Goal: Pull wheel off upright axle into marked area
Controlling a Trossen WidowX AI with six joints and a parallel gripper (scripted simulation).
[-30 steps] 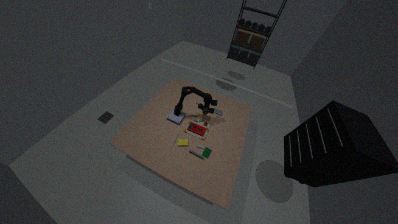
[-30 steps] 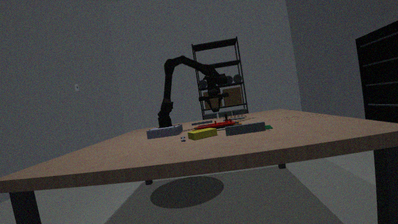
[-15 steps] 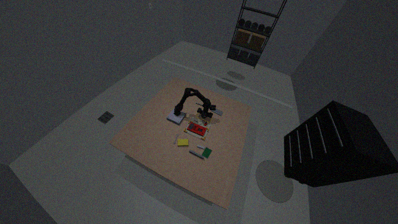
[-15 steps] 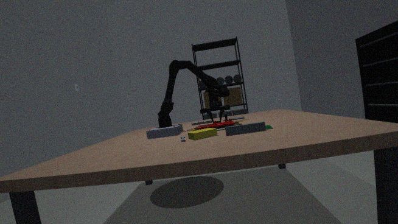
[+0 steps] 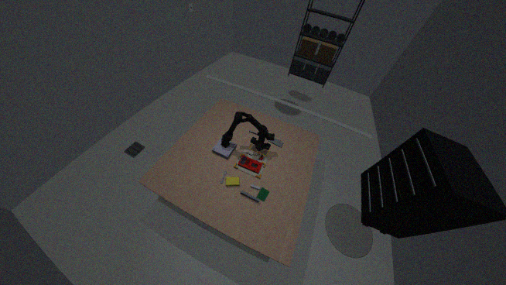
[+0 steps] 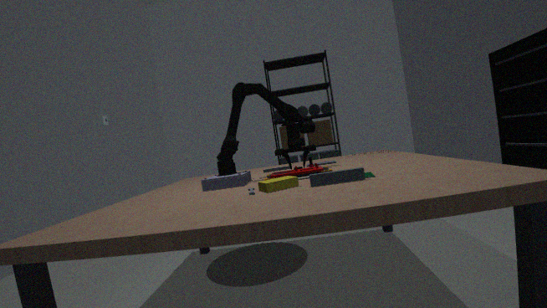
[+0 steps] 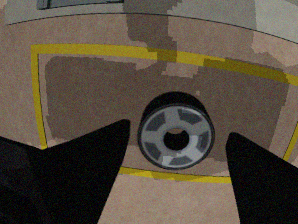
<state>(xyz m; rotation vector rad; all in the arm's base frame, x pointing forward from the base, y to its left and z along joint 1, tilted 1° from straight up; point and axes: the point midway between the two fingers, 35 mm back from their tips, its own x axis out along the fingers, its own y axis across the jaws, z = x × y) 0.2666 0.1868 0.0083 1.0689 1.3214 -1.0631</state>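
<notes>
The wheel is right at my gripper tip. The rest, counted from my gripper tip: yellow block: 420 mm to the right, 20 mm ahead.
</notes>
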